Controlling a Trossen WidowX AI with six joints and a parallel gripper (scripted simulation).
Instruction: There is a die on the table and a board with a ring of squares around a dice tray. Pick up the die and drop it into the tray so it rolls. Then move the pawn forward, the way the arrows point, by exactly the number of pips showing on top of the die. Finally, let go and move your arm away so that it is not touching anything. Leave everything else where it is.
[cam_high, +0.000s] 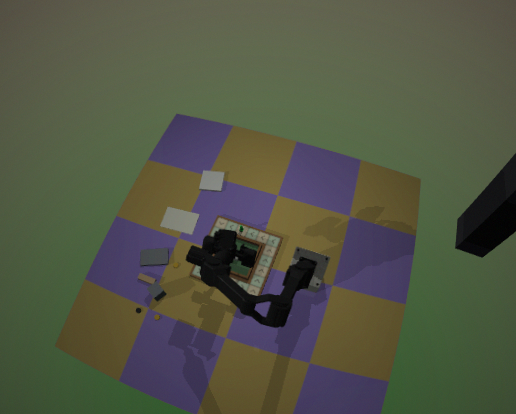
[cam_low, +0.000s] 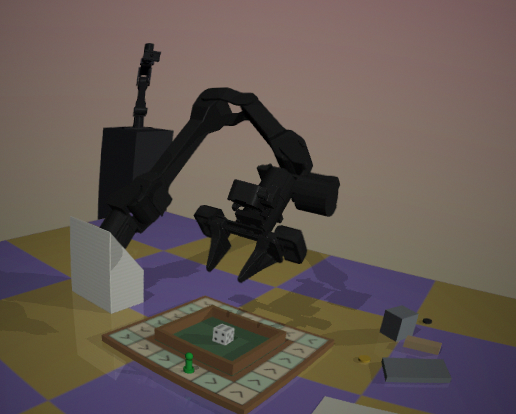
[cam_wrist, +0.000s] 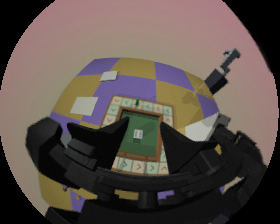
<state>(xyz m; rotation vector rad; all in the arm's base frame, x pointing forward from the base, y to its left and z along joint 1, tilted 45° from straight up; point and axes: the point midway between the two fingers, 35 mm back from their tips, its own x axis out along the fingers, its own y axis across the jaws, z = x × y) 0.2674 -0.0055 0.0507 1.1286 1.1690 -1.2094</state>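
Now: gripper tip 11 cm to the left of the green pawn, 11 cm above it and 3 cm short of it. Also, from my gripper tip: grey slab 32 cm ahead, 13 cm to the left, 13 cm below; green sunken tray 13 cm below; white die 10 cm below, 1 cm to the left.
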